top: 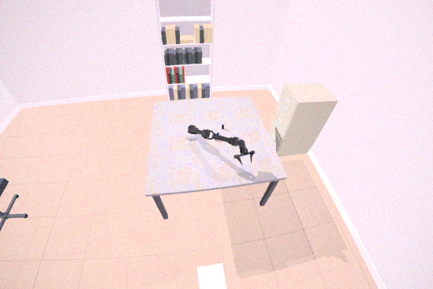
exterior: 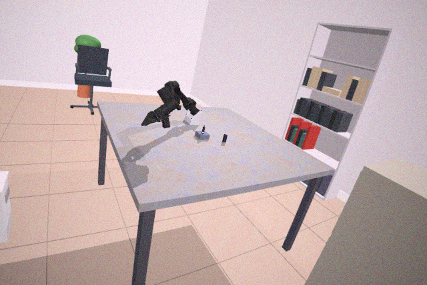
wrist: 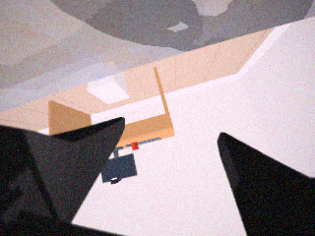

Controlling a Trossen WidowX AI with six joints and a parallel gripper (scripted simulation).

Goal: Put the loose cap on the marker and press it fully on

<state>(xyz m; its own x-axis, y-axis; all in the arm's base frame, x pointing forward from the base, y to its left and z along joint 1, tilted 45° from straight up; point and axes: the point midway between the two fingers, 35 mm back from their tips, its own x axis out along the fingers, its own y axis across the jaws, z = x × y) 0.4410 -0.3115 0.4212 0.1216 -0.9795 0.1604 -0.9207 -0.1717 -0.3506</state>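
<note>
My gripper tip is now 9 cm past the dark marker cap, 61 cm to the right of it and 13 cm above it.
</note>
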